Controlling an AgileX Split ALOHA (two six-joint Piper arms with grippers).
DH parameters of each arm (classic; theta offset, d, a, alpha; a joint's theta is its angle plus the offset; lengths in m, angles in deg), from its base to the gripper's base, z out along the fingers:
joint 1: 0 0.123 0 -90
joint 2: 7.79 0 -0.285 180
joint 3: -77.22 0 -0.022 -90
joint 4: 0 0.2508 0 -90
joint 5: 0 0 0.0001 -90
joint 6: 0 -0.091 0 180
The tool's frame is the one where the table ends.
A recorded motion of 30 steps. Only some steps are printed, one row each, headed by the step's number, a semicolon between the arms.
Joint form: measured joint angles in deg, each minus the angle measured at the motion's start. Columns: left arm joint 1, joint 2, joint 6, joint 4, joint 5, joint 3; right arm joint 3, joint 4, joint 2, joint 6, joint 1, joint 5.
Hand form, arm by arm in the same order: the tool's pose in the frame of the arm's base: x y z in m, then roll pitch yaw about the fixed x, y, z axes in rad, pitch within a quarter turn. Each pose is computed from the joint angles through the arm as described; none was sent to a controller.
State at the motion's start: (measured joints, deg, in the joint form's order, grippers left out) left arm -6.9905 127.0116 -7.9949 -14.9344 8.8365 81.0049; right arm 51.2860 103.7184 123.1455 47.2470 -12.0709 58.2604
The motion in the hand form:
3: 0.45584 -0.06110 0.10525 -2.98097 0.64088 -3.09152; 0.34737 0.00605 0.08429 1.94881 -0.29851 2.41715
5: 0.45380 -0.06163 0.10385 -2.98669 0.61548 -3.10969; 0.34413 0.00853 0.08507 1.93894 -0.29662 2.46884
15: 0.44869 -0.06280 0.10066 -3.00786 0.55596 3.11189; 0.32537 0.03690 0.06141 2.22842 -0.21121 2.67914
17: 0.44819 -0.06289 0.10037 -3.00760 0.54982 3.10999; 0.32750 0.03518 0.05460 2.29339 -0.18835 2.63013
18: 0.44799 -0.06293 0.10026 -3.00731 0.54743 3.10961; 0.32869 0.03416 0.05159 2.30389 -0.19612 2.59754
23: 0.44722 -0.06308 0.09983 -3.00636 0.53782 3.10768; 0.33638 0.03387 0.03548 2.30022 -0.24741 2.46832
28: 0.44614 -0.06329 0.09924 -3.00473 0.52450 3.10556; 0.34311 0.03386 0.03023 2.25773 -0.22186 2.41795
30: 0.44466 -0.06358 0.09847 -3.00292 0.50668 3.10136; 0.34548 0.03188 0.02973 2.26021 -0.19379 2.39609
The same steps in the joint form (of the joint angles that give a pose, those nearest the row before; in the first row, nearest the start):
3: 0.00 0.00 0.28 -1.01 3.04 0.02; 0.00 -1.01 0.00 0.26 0.00 3.92
5: 0.00 0.00 -0.59 -1.27 4.63 0.02; 0.00 -3.39 0.00 0.31 0.00 5.45
15: 0.00 0.00 -3.27 -1.55 8.50 0.03; 0.00 -20.34 0.11 -1.39 5.90 -5.89
17: 0.00 0.00 -3.32 -1.55 8.87 0.03; 0.00 -19.65 0.50 -1.73 6.45 -10.47
18: 0.00 0.00 -3.32 -1.55 9.01 0.02; 0.00 -18.44 0.95 -2.13 6.45 -11.45
23: 0.00 0.00 -3.34 -1.55 9.58 0.03; 0.74 -10.40 4.40 -1.81 6.74 -12.68
28: 0.00 0.00 -3.34 -1.55 10.36 0.03; 1.01 -2.85 5.94 3.50 6.97 -12.35
30: 0.00 0.00 -3.44 -1.59 11.43 0.02; 1.01 -0.58 5.94 5.56 6.97 -13.47

